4 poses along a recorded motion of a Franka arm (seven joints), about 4.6 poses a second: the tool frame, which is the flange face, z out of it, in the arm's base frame.
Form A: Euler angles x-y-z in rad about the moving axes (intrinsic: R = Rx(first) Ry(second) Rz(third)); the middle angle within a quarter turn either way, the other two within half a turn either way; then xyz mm.
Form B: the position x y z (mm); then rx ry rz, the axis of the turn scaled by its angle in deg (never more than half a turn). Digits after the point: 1 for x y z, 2 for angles.
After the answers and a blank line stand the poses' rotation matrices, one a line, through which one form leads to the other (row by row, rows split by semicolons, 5 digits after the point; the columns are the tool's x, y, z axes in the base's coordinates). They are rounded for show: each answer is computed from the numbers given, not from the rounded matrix.
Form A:
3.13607, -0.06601, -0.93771, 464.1, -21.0, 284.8
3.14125, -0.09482, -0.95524, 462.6, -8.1, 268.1
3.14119, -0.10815, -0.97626, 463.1, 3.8, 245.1
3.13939, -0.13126, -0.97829, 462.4, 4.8, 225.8
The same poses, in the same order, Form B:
464.1, -21.0, 284.8, -159.24, -80.64, 5.48
462.6, -8.1, 268.1, -157.52, -81.53, 7.49
463.1, 3.8, 245.1, -156.25, -82.97, 8.47
462.4, 4.8, 225.8, -155.61, -82.82, 10.32

0.59035 0.80445 -0.06596; 0.80598 -0.59192 -0.00551; -0.04348 -0.04991 -0.99781
0.57482 0.81278 -0.09468; 0.81643 -0.57744 -0.00034; -0.05495 -0.07710 -0.99551
0.55685 0.82357 -0.10794; 0.82838 -0.56016 -0.00040; -0.06079 -0.08919 -0.99416
0.55364 0.82241 -0.13088; 0.82938 -0.55868 -0.00218; -0.07492 -0.10734 -0.99140

